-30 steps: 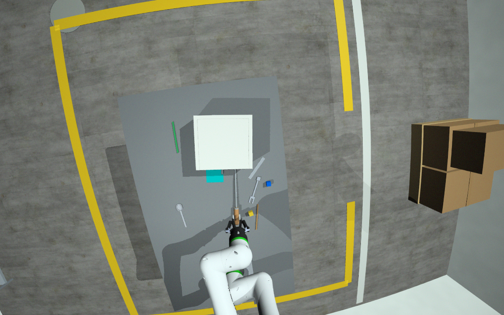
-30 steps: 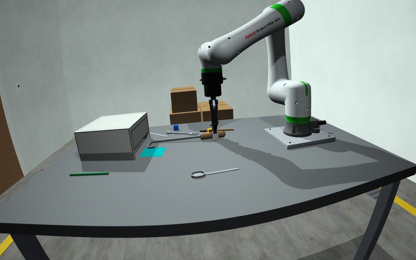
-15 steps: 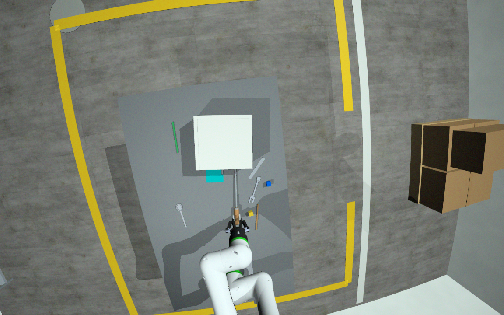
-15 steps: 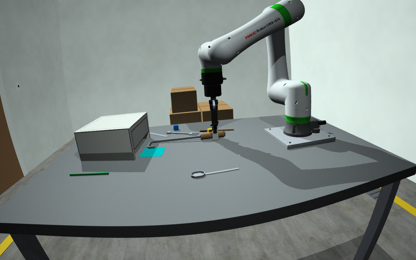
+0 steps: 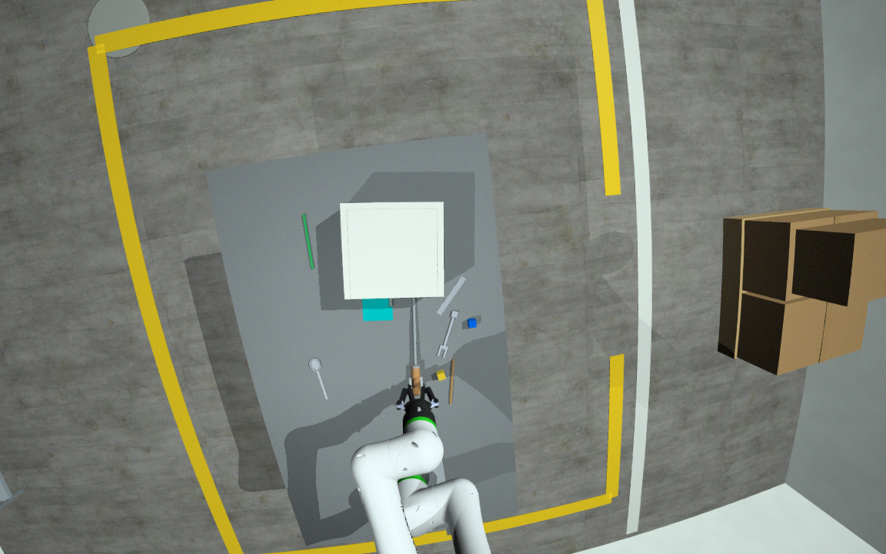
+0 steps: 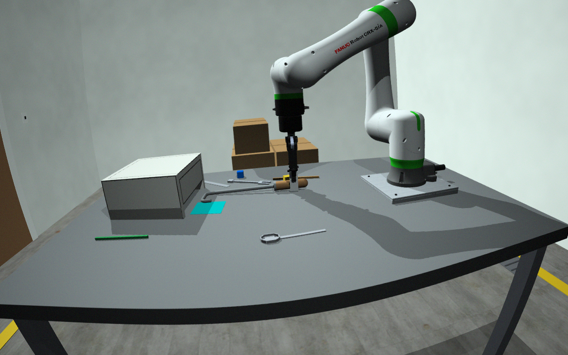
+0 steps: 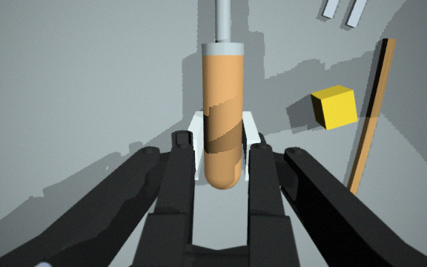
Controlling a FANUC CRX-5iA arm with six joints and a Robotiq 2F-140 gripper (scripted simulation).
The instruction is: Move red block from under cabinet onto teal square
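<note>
Now: the teal square 28 cm ahead of my hand, 9 cm to the left of it and 4 cm below it. Also, from my hand: long grey hook tool: 14 cm ahead, 2 cm to the left, 2 cm below; yellow block: 9 cm to the right, 3 cm below, 1 cm ahead; brown stick: 13 cm to the right, 3 cm below, 3 cm behind.
</note>
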